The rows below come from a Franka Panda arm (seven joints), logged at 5 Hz.
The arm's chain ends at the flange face. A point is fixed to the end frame.
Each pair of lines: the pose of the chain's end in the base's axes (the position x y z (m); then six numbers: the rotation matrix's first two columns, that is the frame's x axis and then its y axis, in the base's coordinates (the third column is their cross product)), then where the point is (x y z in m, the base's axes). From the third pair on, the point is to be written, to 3 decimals.
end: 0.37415, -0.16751, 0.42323, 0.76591, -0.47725, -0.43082, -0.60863, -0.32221, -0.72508
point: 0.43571 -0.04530 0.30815
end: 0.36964, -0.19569, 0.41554, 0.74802, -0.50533, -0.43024, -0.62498, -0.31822, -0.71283
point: 0.43321 -0.07723 0.29767
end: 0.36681, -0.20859, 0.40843, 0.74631, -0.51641, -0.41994, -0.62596, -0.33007, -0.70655
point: 0.431 -0.093 0.288
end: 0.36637, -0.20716, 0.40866, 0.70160, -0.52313, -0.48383, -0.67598, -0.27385, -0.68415
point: 0.428 -0.088 0.290
